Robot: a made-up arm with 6 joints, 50 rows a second.
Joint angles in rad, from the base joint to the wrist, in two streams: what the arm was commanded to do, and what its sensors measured. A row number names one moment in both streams.
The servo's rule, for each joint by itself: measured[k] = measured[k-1] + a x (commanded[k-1-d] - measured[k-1]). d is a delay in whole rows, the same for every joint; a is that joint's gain. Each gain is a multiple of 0.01, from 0.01 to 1. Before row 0 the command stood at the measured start. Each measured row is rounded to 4 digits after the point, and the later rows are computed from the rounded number. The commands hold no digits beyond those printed.
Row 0, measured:
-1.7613, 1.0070, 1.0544, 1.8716, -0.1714, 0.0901
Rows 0 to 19, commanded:
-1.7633, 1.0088, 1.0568, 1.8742, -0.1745, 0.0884
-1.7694, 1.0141, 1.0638, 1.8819, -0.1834, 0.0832
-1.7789, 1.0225, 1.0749, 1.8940, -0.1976, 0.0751
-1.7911, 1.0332, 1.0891, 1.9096, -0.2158, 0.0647
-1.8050, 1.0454, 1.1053, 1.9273, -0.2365, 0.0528
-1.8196, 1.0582, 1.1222, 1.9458, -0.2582, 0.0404
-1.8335, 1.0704, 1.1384, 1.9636, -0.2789, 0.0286
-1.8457, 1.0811, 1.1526, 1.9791, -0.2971, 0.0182
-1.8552, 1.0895, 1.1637, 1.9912, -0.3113, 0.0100
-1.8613, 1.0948, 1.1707, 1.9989, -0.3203, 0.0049
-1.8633, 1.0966, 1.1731, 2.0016, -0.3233, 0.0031
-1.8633, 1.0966, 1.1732, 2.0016, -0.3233, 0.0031
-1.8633, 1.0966, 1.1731, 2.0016, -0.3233, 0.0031
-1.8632, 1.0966, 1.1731, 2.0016, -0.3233, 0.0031
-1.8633, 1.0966, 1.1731, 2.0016, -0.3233, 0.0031
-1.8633, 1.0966, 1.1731, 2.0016, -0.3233, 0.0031
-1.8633, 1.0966, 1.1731, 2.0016, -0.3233, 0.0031
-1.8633, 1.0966, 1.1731, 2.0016, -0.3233, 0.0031
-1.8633, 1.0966, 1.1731, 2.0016, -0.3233, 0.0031
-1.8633, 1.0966, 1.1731, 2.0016, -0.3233, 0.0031
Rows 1 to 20, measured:
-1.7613, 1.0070, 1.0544, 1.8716, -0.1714, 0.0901
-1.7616, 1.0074, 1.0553, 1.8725, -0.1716, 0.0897
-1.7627, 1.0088, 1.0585, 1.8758, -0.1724, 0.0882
-1.7650, 1.0117, 1.0647, 1.8822, -0.1742, 0.0852
-1.7687, 1.0162, 1.0740, 1.8918, -0.1771, 0.0805
-1.7738, 1.0223, 1.0859, 1.9042, -0.1813, 0.0741
-1.7802, 1.0298, 1.0997, 1.9188, -0.1867, 0.0663
-1.7877, 1.0383, 1.1144, 1.9345, -0.1932, 0.0576
-1.7958, 1.0473, 1.1289, 1.9501, -0.2005, 0.0485
-1.8041, 1.0562, 1.1421, 1.9645, -0.2083, 0.0396
-1.8121, 1.0643, 1.1530, 1.9765, -0.2161, 0.0316
-1.8193, 1.0711, 1.1606, 1.9853, -0.2236, 0.0250
-1.8255, 1.0765, 1.1654, 1.9910, -0.2306, 0.0200
-1.8308, 1.0807, 1.1683, 1.9947, -0.2371, 0.0161
-1.8353, 1.0840, 1.1701, 1.9971, -0.2431, 0.0131
-1.8392, 1.0866, 1.1712, 1.9987, -0.2487, 0.0108
-1.8426, 1.0887, 1.1719, 1.9997, -0.2539, 0.0090
-1.8455, 1.0904, 1.1724, 2.0004, -0.2588, 0.0076
-1.8480, 1.0917, 1.1727, 2.0008, -0.2633, 0.0066
-1.8501, 1.0927, 1.1729, 2.0011, -0.2675, 0.0058
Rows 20 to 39, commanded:
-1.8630, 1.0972, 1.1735, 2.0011, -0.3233, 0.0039
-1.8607, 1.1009, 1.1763, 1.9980, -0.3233, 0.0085
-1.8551, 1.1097, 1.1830, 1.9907, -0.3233, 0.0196
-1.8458, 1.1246, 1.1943, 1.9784, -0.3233, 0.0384
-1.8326, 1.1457, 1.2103, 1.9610, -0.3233, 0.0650
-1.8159, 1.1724, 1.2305, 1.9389, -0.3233, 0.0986
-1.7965, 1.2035, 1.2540, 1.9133, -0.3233, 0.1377
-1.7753, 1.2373, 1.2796, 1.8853, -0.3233, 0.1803
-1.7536, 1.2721, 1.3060, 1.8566, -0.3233, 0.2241
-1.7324, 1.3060, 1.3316, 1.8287, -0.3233, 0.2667
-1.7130, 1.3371, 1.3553, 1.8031, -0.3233, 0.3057
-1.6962, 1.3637, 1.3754, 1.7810, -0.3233, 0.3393
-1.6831, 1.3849, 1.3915, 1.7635, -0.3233, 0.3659
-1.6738, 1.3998, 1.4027, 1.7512, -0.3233, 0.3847
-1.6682, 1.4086, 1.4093, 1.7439, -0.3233, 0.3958
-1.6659, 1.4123, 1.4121, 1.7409, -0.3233, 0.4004
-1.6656, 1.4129, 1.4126, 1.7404, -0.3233, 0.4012
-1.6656, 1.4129, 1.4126, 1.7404, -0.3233, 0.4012
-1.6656, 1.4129, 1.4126, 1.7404, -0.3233, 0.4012
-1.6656, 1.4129, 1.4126, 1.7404, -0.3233, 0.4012
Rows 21 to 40, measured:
-1.8519, 1.0935, 1.1730, 2.0013, -0.2714, 0.0052
-1.8535, 1.0943, 1.1732, 2.0012, -0.2750, 0.0049
-1.8545, 1.0957, 1.1744, 2.0001, -0.2784, 0.0057
-1.8546, 1.0986, 1.1777, 1.9968, -0.2815, 0.0089
-1.8534, 1.1041, 1.1840, 1.9904, -0.2844, 0.0157
-1.8505, 1.1128, 1.1940, 1.9801, -0.2871, 0.0270
-1.8457, 1.1253, 1.2079, 1.9657, -0.2896, 0.0435
-1.8388, 1.1417, 1.2254, 1.9474, -0.2920, 0.0652
-1.8299, 1.1618, 1.2460, 1.9257, -0.2942, 0.0917
-1.8192, 1.1850, 1.2688, 1.9015, -0.2962, 0.1222
-1.8070, 1.2104, 1.2927, 1.8760, -0.2981, 0.1554
-1.7938, 1.2370, 1.3165, 1.8505, -0.2999, 0.1900
-1.7801, 1.2636, 1.3389, 1.8262, -0.3015, 0.2243
-1.7665, 1.2891, 1.3589, 1.8043, -0.3030, 0.2569
-1.7535, 1.3123, 1.3755, 1.7857, -0.3044, 0.2863
-1.7416, 1.3325, 1.3883, 1.7711, -0.3057, 0.3115
-1.7310, 1.3493, 1.3973, 1.7605, -0.3069, 0.3319
-1.7218, 1.3627, 1.4031, 1.7535, -0.3080, 0.3478
-1.7139, 1.3732, 1.4067, 1.7489, -0.3091, 0.3601
-1.7071, 1.3815, 1.4089, 1.7459, -0.3101, 0.3696

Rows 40 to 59, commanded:
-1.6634, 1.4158, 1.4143, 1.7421, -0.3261, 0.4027
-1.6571, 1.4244, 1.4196, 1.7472, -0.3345, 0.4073
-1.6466, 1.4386, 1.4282, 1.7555, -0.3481, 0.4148
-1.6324, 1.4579, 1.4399, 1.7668, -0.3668, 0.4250
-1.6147, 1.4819, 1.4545, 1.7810, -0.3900, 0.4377
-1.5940, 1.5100, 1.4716, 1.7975, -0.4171, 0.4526
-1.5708, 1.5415, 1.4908, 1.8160, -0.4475, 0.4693
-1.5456, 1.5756, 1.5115, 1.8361, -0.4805, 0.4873
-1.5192, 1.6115, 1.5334, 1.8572, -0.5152, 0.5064
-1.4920, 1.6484, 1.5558, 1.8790, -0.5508, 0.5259
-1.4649, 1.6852, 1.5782, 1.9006, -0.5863, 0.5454
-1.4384, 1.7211, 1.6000, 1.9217, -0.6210, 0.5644
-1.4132, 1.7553, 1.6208, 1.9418, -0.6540, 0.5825
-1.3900, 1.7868, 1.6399, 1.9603, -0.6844, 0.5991
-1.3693, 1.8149, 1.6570, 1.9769, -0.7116, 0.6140
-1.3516, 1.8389, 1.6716, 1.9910, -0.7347, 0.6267
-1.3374, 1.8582, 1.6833, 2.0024, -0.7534, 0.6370
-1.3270, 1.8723, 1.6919, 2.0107, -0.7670, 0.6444
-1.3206, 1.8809, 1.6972, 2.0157, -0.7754, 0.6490
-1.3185, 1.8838, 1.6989, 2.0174, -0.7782, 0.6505
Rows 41 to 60, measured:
-1.7013, 1.3881, 1.4103, 1.7440, -0.3110, 0.3769
-1.6960, 1.3939, 1.4118, 1.7433, -0.3121, 0.3828
-1.6906, 1.4003, 1.4148, 1.7447, -0.3137, 0.3884
-1.6844, 1.4083, 1.4199, 1.7485, -0.3161, 0.3945
-1.6771, 1.4187, 1.4275, 1.7549, -0.3196, 0.4015
-1.6684, 1.4320, 1.4378, 1.7640, -0.3245, 0.4098
-1.6580, 1.4484, 1.4506, 1.7757, -0.3310, 0.4196
-1.6458, 1.4680, 1.4659, 1.7898, -0.3392, 0.4310
-1.6318, 1.4906, 1.4832, 1.8060, -0.3491, 0.4439
-1.6160, 1.5160, 1.5023, 1.8239, -0.3607, 0.4583
-1.5986, 1.5438, 1.5226, 1.8432, -0.3740, 0.4738
-1.5799, 1.5735, 1.5437, 1.8633, -0.3889, 0.4903
-1.5601, 1.6045, 1.5651, 1.8837, -0.4051, 0.5073
-1.5395, 1.6362, 1.5863, 1.9040, -0.4225, 0.5246
-1.5186, 1.6678, 1.6067, 1.9237, -0.4408, 0.5417
-1.4977, 1.6987, 1.6258, 1.9423, -0.4598, 0.5583
-1.4772, 1.7281, 1.6432, 1.9593, -0.4790, 0.5740
-1.4576, 1.7554, 1.6584, 1.9744, -0.4982, 0.5885
-1.4393, 1.7799, 1.6711, 1.9871, -0.5170, 0.6014
-1.4227, 1.8011, 1.6810, 1.9971, -0.5351, 0.6123

